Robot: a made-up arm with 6 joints. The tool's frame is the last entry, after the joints. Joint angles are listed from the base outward.
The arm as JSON. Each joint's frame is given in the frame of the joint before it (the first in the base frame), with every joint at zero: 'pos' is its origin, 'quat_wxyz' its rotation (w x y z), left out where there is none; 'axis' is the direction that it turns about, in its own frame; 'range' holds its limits. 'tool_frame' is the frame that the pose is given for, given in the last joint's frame.
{
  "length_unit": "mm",
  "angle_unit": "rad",
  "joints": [
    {
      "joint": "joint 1",
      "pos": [
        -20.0,
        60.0,
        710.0
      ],
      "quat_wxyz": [
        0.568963,
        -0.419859,
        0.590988,
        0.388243
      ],
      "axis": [
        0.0,
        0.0,
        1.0
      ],
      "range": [
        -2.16,
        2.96
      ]
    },
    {
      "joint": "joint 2",
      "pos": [
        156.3,
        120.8,
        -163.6
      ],
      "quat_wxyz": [
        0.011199,
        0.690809,
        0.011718,
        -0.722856
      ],
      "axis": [
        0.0,
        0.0,
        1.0
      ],
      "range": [
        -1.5,
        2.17
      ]
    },
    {
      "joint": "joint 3",
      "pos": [
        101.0,
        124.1,
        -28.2
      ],
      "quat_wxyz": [
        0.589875,
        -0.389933,
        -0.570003,
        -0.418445
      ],
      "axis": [
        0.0,
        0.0,
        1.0
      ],
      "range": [
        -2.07,
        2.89
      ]
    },
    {
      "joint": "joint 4",
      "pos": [
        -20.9,
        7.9,
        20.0
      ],
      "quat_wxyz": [
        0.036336,
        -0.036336,
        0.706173,
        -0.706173
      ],
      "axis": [
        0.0,
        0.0,
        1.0
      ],
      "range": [
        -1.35,
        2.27
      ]
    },
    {
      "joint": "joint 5",
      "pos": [
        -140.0,
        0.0,
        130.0
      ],
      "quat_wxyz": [
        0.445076,
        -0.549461,
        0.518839,
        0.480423
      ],
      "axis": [
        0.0,
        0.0,
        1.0
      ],
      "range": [
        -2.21,
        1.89
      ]
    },
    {
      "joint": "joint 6",
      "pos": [
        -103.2,
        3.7,
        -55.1
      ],
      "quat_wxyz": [
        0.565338,
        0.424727,
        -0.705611,
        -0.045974
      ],
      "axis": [
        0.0,
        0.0,
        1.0
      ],
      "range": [
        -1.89,
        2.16
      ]
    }
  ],
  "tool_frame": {
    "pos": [
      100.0,
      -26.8,
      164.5
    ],
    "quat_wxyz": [
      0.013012,
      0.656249,
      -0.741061,
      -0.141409
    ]
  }
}
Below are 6 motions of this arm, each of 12 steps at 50 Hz.
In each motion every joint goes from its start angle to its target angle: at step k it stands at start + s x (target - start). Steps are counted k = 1, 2, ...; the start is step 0. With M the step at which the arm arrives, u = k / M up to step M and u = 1 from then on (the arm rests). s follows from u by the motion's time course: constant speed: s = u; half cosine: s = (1 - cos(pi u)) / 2; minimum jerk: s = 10 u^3 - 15 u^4 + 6 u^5.
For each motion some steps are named. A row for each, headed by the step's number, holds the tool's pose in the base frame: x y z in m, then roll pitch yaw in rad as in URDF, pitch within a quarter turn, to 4 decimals.
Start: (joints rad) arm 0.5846 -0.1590 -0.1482 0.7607 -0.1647 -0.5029
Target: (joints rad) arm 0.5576 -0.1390 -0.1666 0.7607 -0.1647 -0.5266
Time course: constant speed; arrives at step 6
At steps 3, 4, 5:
3: -0.1477 0.1702 0.4847 -0.3563 1.0836 -1.5771
4: -0.1479 0.1702 0.4831 -0.3395 1.0817 -1.5564
5: -0.1480 0.1701 0.4815 -0.3227 1.0797 -1.5358

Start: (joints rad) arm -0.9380 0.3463 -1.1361 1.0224 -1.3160 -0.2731
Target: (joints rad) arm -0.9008 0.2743 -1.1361 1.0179 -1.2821 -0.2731
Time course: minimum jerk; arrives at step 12
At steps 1, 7, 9, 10, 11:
1: 0.4269 0.0574 0.5364 1.2192 0.0931 -1.2069
7: 0.4272 0.0428 0.5340 1.2100 0.1208 -1.2425
9: 0.4272 0.0372 0.5328 1.2060 0.1311 -1.2560
10: 0.4272 0.0357 0.5325 1.2048 0.1340 -1.2598
11: 0.4271 0.0350 0.5324 1.2043 0.1352 -1.2615

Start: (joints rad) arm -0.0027 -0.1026 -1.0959 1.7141 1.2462 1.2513
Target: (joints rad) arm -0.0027 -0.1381 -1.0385 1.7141 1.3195 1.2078
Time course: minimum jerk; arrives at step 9
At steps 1, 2, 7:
1: -0.2408 -0.1160 0.3923 -2.5597 -1.3501 -0.7096
2: -0.2411 -0.1161 0.3940 -2.5433 -1.3425 -0.7250
7: -0.2455 -0.1194 0.4158 -2.3929 -1.2404 -0.8627

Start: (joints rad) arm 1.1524 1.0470 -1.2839 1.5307 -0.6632 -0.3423
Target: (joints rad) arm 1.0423 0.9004 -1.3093 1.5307 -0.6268 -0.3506
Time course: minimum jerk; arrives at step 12
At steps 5, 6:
5: -0.4963 0.2828 0.4673 -1.1799 0.6540 -1.5641
6: -0.4916 0.2756 0.4529 -1.1642 0.6287 -1.5568

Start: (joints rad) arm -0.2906 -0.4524 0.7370 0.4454 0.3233 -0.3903
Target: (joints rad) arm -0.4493 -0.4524 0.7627 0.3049 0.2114 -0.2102
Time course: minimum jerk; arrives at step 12
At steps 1, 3, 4, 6, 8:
1: -0.0141 0.0137 0.6463 1.2066 0.3318 -0.5599
3: -0.0142 0.0140 0.6510 1.2232 0.3305 -0.5623
4: -0.0147 0.0145 0.6561 1.2415 0.3291 -0.5641
6: -0.0169 0.0157 0.6698 1.2930 0.3254 -0.5650
8: -0.0208 0.0171 0.6833 1.3464 0.3215 -0.5600

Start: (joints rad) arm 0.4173 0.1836 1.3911 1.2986 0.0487 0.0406
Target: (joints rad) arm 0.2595 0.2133 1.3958 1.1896 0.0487 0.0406
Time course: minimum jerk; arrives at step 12
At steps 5, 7, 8, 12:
5: -0.0411 -0.1115 0.8669 2.9950 0.4991 2.3264
7: -0.0470 -0.1080 0.8684 2.9721 0.5471 2.2936
8: -0.0496 -0.1065 0.8690 2.9607 0.5680 2.2780
12: -0.0536 -0.1041 0.8698 2.9417 0.5996 2.2527

